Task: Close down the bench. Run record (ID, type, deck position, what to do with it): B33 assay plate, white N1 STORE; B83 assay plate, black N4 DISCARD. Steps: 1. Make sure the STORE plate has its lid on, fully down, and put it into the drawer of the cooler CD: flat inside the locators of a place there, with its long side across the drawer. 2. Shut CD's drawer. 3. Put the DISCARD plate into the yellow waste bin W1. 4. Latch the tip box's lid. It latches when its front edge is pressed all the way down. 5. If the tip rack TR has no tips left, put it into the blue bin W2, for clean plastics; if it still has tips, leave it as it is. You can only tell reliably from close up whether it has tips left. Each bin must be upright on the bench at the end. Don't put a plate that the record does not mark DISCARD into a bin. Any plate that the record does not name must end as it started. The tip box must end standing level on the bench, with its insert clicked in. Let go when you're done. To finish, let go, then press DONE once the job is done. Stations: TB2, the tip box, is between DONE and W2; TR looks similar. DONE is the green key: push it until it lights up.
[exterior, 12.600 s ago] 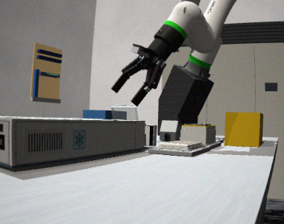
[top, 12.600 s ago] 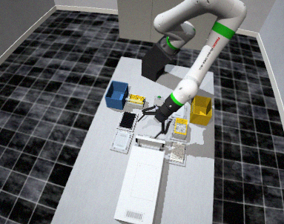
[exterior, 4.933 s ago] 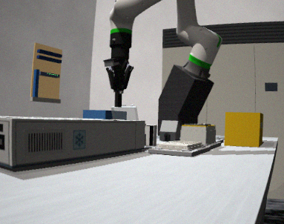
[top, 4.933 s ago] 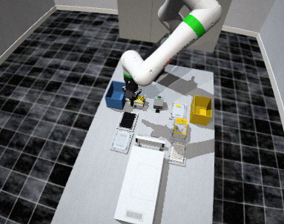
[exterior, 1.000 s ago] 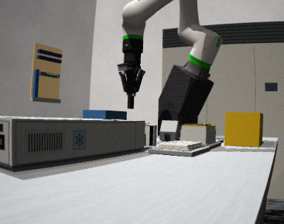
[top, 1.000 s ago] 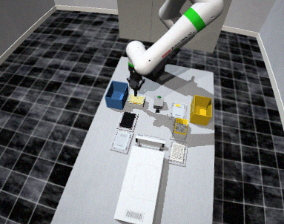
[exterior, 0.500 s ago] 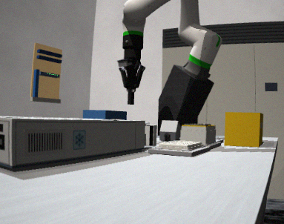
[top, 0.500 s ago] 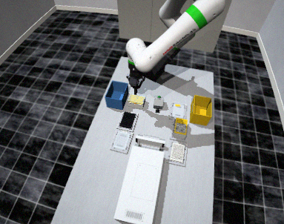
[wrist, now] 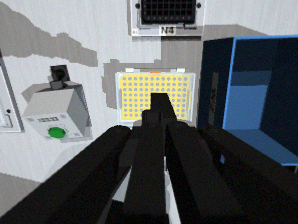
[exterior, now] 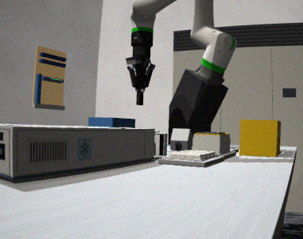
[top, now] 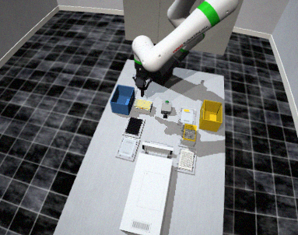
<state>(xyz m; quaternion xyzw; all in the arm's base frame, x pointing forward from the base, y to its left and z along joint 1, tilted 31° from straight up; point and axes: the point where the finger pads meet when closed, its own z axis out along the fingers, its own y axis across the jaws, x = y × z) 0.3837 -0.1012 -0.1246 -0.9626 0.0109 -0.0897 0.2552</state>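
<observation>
Now: the clear tip box lid 15 cm below my hand and 3 cm behind it. The rest, counted from my hand: blue bin W2: 17 cm below, 15 cm to the right, 2 cm behind; then green done key: 16 cm to the left, 14 cm below, 9 cm behind; then yellow insert: 15 cm below, 2 cm behind.
</observation>
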